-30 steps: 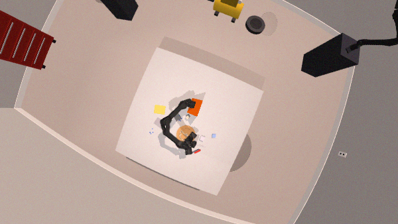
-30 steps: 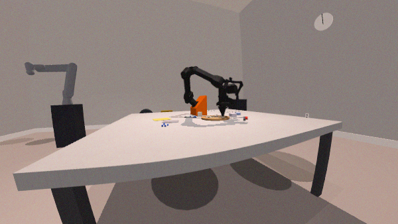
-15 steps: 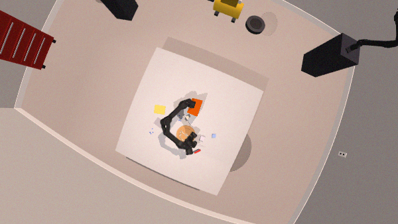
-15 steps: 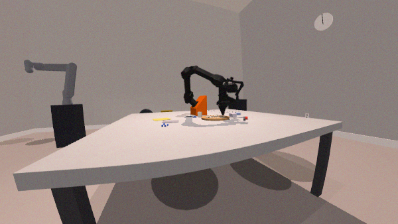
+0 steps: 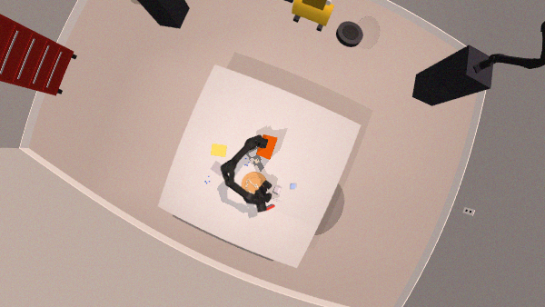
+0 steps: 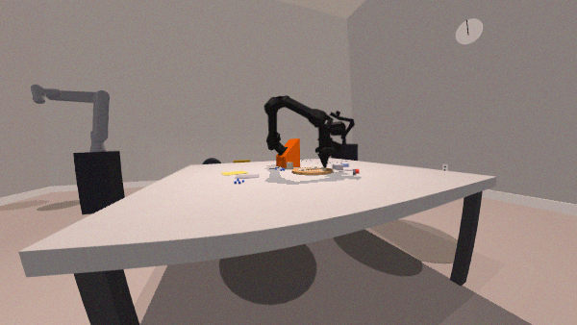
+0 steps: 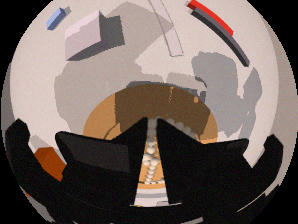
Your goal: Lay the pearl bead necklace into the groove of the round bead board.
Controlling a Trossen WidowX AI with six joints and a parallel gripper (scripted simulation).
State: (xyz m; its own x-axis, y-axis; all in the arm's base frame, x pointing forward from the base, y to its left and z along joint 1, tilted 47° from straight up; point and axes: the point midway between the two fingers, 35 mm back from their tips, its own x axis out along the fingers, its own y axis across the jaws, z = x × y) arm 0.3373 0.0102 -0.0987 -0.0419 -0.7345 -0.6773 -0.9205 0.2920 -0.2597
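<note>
Now: the round tan bead board 20 mm behind my gripper tip, 60 mm to the right of it and 10 mm below it. The rest, counted from my gripper tip: tool (120 mm ahead, 90 mm to the left, 10 mm below); then white square (40 mm behind, 110 mm to the left, 10 mm below); then pale blue cube (100 mm behind, 220 mm to the left, 10 mm below).
</note>
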